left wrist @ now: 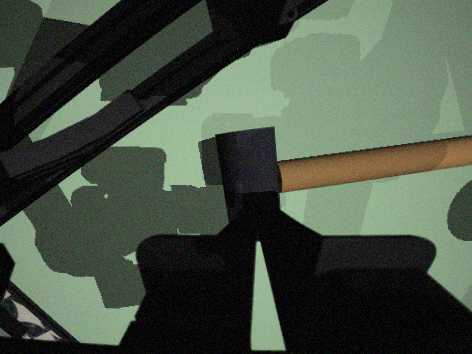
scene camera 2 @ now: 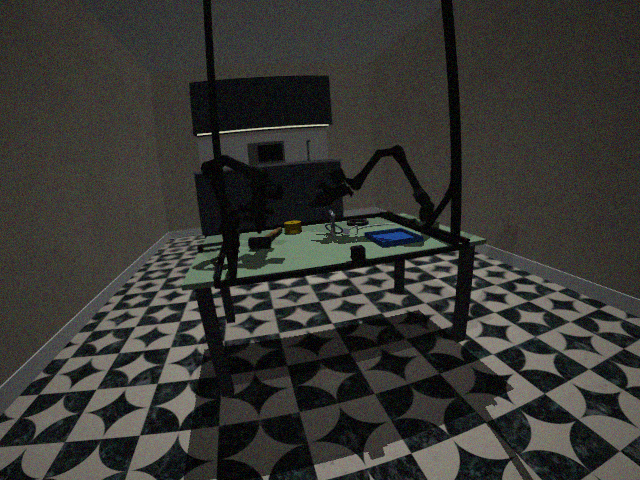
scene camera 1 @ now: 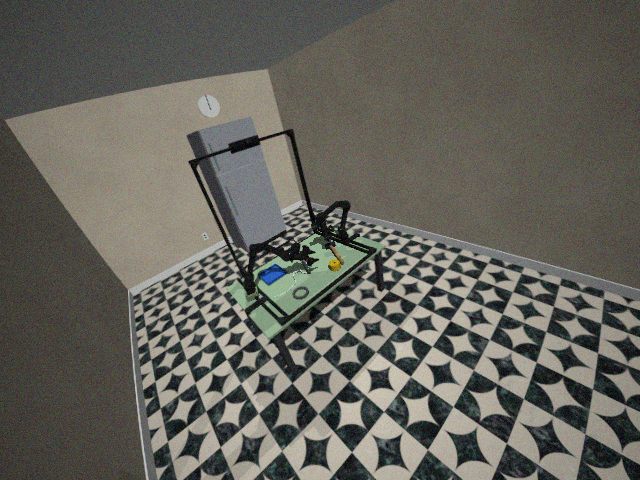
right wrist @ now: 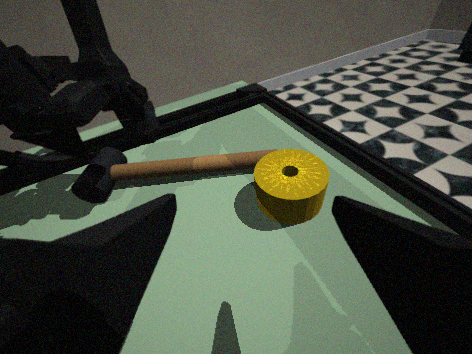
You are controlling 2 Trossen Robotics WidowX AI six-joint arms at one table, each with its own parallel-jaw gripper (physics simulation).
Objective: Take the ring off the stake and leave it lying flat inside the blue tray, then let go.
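Where they show: left gripper, fingertip midpoint: (left wrist: 255, 203) (scene camera 2: 259, 233) (scene camera 1: 328, 241) (right wrist: 85, 157); right gripper, fingertip midpoint: (scene camera 2: 310, 206) (scene camera 1: 317, 255) (right wrist: 255, 202); left arm's base at its link origin: (scene camera 1: 345, 241) (right wrist: 140, 130); right arm's base at its link origin: (scene camera 2: 427, 219) (scene camera 1: 251, 291).
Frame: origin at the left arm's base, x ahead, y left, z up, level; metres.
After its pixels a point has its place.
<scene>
A pale upright stake (scene camera 1: 306, 266) @[x 0.460, y 0.134, z 0.015 m] (scene camera 2: 332, 219) @[x 0.466, y 0.117, z 0.061 m] stands on the green table. A thin ring (scene camera 2: 326, 227) @[x 0.434, y 0.154, z 0.016 m] appears to surround its lower part; small and blurred. The flat blue tray (scene camera 1: 271, 274) @[x 0.739, y 0.004, z -0.013 m] (scene camera 2: 395, 237) @[x 0.743, y 0.008, z -0.014 m] looks empty. My right gripper (scene camera 1: 312, 256) @[x 0.357, y 0.209, z 0.117 m] (scene camera 2: 332, 193) (right wrist: 255, 202) @[x 0.357, y 0.209, z 0.117 m] is open and empty, above the table near the stake. My left gripper (scene camera 2: 264, 212) (left wrist: 255, 203) @[x 0.151, y -0.033, z 0.047 m] is shut with nothing between the fingers, above the mallet's dark head (left wrist: 247, 160) @[x 0.124, y -0.031, z 0.030 m] (right wrist: 100, 175) @[x 0.172, y -0.015, z 0.021 m]. Neither stake nor tray shows in the wrist views.
The mallet's wooden handle (left wrist: 370, 164) @[x 0.154, y 0.070, z 0.015 m] (right wrist: 185, 167) @[x 0.176, y 0.120, z 0.007 m] (scene camera 1: 336, 254) @[x 0.173, y 0.147, z 0.008 m] extends toward a yellow cylinder (scene camera 1: 334, 265) @[x 0.268, y 0.302, z 0.032 m] (scene camera 2: 292, 226) @[x 0.257, y 0.223, z 0.017 m] (right wrist: 291, 190) @[x 0.283, y 0.258, z 0.030 m]. A dark ring (scene camera 1: 294, 295) @[x 0.649, y 0.381, z -0.007 m] lies flat near the table's edge. A thin pale cord (scene camera 1: 285, 295) @[x 0.707, y 0.300, z -0.018 m] curves beside it. A black frame stands around the table.
</scene>
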